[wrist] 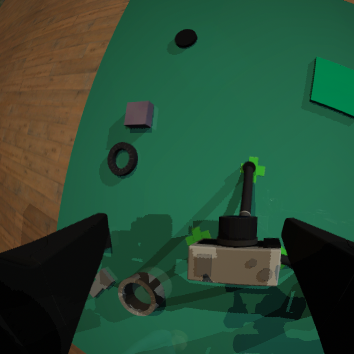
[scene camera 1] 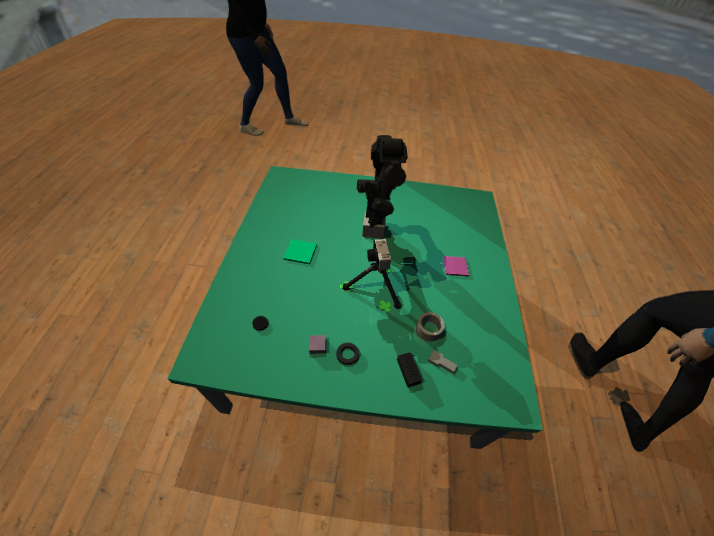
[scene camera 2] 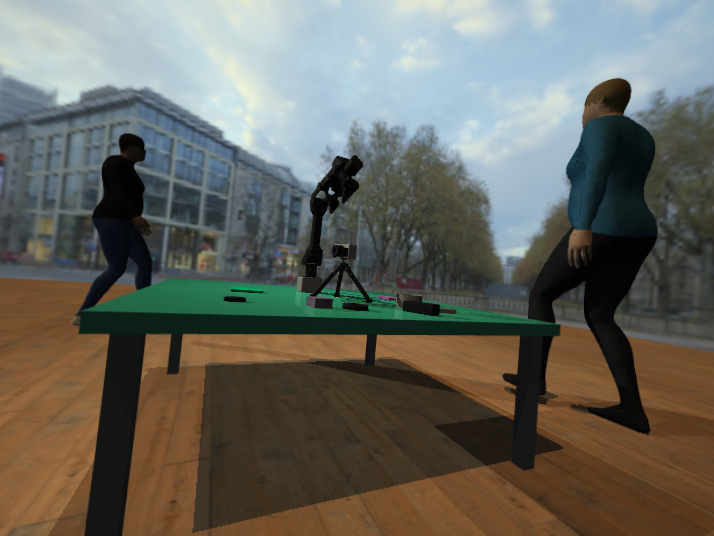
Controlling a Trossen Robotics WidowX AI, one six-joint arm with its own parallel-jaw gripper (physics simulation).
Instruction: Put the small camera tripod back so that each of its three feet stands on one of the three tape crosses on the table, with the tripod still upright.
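Frame: origin at the arm's base, x left, y down, z back, level; metres.
Seen in the pictures: gripper, fingertip midpoint: (wrist: 199, 226) (scene camera 1: 368, 222) (scene camera 2: 336, 208); arm's base at its link origin: (scene camera 2: 310, 277).
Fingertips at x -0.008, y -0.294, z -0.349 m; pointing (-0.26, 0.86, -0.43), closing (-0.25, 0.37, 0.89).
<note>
Pixels of each thing's middle, then the offset from my fingertips to it. "spot": a spot on its surface instead.
- small tripod at a spot on its surface: (scene camera 1: 388, 283) spot: dx +0.102, dy +0.279, dz -0.025 m
- left green cross at the middle of its body: (wrist: 252, 169) dx -0.066, dy +0.368, dz -0.006 m
- table's front cross at the middle of its body: (wrist: 197, 237) (scene camera 1: 385, 306) dx +0.105, dy +0.368, dz -0.072 m
- third cross at the middle of its body: (wrist: 286, 256) dx +0.082, dy +0.369, dz +0.122 m
- green pad at the middle of its body: (wrist: 336, 85) (scene camera 2: 246, 290) (scene camera 1: 300, 251) dx -0.303, dy +0.364, dz +0.144 m
- magenta pad at the middle of its body: (scene camera 1: 455, 265) dx +0.398, dy +0.364, dz +0.199 m
- black disc at the middle of its body: (wrist: 185, 37) (scene camera 2: 234, 299) (scene camera 1: 260, 323) dx -0.357, dy +0.364, dz -0.245 m
- purple block at the middle of its body: (wrist: 138, 114) (scene camera 2: 319, 302) (scene camera 1: 317, 344) dx -0.121, dy +0.355, dz -0.294 m
- black ring at the middle of its body: (wrist: 121, 158) (scene camera 2: 355, 306) (scene camera 1: 347, 353) dx -0.007, dy +0.361, dz -0.306 m
- grey ring at the middle of its body: (wrist: 140, 293) (scene camera 1: 429, 326) (scene camera 2: 408, 300) dx +0.283, dy +0.345, dz -0.150 m
- black box at the middle of its body: (scene camera 2: 421, 307) (scene camera 1: 409, 369) dx +0.217, dy +0.351, dz -0.333 m
- grey piece at the middle of its body: (wrist: 98, 284) (scene camera 2: 441, 310) (scene camera 1: 443, 362) dx +0.339, dy +0.361, dz -0.280 m
The small tripod (scene camera 1: 388, 283) (scene camera 2: 339, 274) stands upright on the green table, bearing a beige camera (scene camera 1: 382, 253) (scene camera 2: 348, 251) (wrist: 232, 265). Its left foot is on the edge of the left green cross (scene camera 1: 342, 285) (wrist: 258, 173). Its front right foot (scene camera 1: 397, 304) is off the table's front cross (scene camera 1: 384, 306) (wrist: 198, 235), to the right of it in scene camera 1. The third cross (scene camera 1: 388, 270) (wrist: 283, 251) is mostly hidden, and whether a foot is on it cannot be told. My gripper (scene camera 2: 339, 204) (wrist: 199, 226) is open and empty, above the camera and apart from it.
Around the tripod lie a green pad (scene camera 1: 300, 251) (wrist: 335, 87), magenta pad (scene camera 1: 456, 265), black disc (scene camera 1: 260, 323) (wrist: 186, 38), purple block (scene camera 1: 317, 344) (wrist: 139, 114), black ring (scene camera 1: 339, 353), grey ring (scene camera 1: 431, 336), black box (scene camera 1: 410, 369) and grey piece (scene camera 1: 442, 361). Two people stand beyond the table.
</note>
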